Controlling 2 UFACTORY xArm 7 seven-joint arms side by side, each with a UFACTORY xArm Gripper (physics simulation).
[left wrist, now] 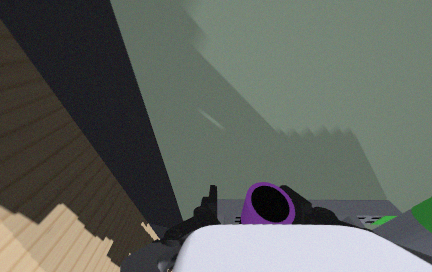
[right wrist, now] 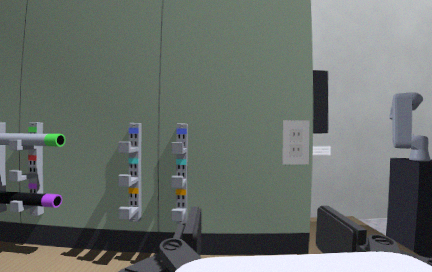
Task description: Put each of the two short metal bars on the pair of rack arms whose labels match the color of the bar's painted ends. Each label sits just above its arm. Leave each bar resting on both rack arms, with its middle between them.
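Frame: origin at the left arm's base, x left, y back, z up, level; millimetres.
Seen in the pictures: left gripper, fingertip midpoint: (left wrist: 247, 198); right gripper, fingertip midpoint: (right wrist: 259, 226).
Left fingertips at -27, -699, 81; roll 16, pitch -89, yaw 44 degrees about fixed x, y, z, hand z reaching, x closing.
Note:
Offsets run from my left fingertips to a thing's middle, as dx, dy, dz. "spot": to the spot under its first point.
A black bar with purple ends @[-108, +17, +2] (left wrist: 247, 209) (right wrist: 51, 200) lies at the lowest rack arm (right wrist: 16, 206), below the purple label @[spot: -167, -16, +27] (right wrist: 33, 186). A grey bar with green ends @[spot: -273, +13, +151] (right wrist: 55, 140) lies level at the top arm (right wrist: 16, 145), below the green label @[spot: -165, -16, +178] (right wrist: 32, 129); its green end @[spot: +20, +27, +137] (left wrist: 425, 214) also shows in the left wrist view. The far ends and middles of both bars are out of the right wrist view. My left gripper (left wrist: 247, 198) is open around the purple-ended bar, with a gap beside its left finger. My right gripper (right wrist: 259, 226) is open and empty, away from the bars.
Two more rack rails @[spot: -455, -50, +74] (right wrist: 138, 172) @[spot: -573, -63, +81] (right wrist: 185, 170) carry blue, teal and orange labels and bare arms on the green wall (right wrist: 235, 75). An outlet plate @[spot: -852, -113, +120] (right wrist: 296, 155) is to their right. A grey robot arm (right wrist: 402, 120) stands on a black pedestal (right wrist: 410, 200) at the far right.

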